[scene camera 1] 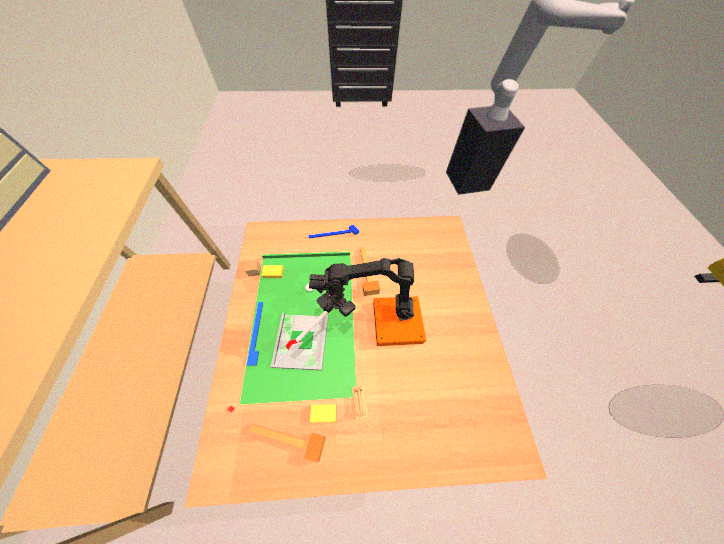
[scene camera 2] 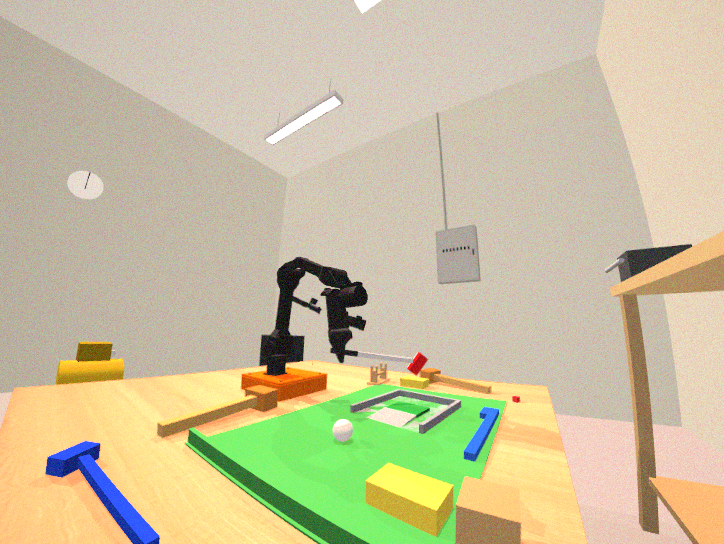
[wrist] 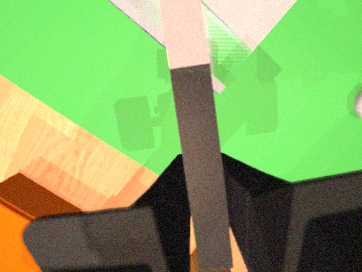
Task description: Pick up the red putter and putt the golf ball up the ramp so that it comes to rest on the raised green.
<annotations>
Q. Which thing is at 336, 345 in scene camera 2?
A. The gripper.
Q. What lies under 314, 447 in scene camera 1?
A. A wooden mallet.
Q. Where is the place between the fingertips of the gripper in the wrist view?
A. At 197, 159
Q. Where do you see a blue bar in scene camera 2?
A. At 490, 415
</annotations>
